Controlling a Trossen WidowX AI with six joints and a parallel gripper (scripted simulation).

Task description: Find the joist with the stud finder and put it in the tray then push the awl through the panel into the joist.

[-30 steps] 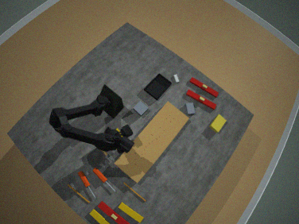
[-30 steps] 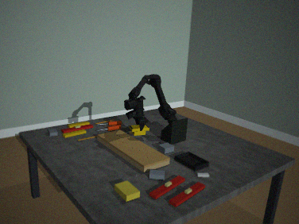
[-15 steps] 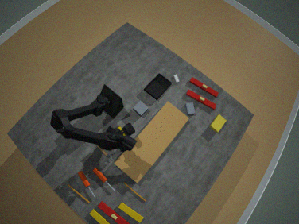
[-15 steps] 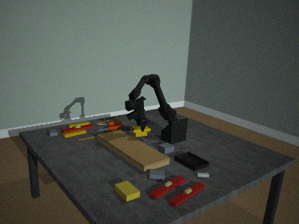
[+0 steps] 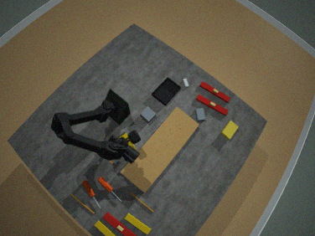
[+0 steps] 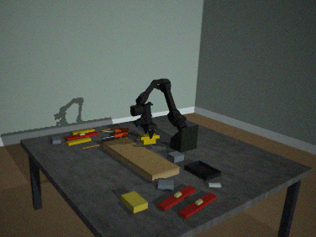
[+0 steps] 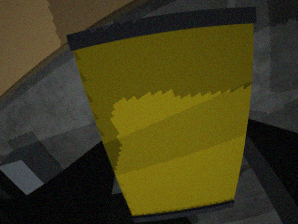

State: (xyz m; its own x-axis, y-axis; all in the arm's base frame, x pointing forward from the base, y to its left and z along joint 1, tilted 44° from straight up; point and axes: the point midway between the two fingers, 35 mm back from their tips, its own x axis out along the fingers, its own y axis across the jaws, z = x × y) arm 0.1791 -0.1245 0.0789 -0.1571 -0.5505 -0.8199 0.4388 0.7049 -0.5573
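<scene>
Now: gripper tip 1 cm past the yellow stud finder, 1 cm to the right of it and 2 cm above it. From my gripper tip the other things lie so: black tray (1 cm ahead, 44 cm to the left, 6 cm below); then small white piece (9 cm ahead, 57 cm to the left, 6 cm below); then awl (2 cm behind, 13 cm to the right, 6 cm below).
</scene>
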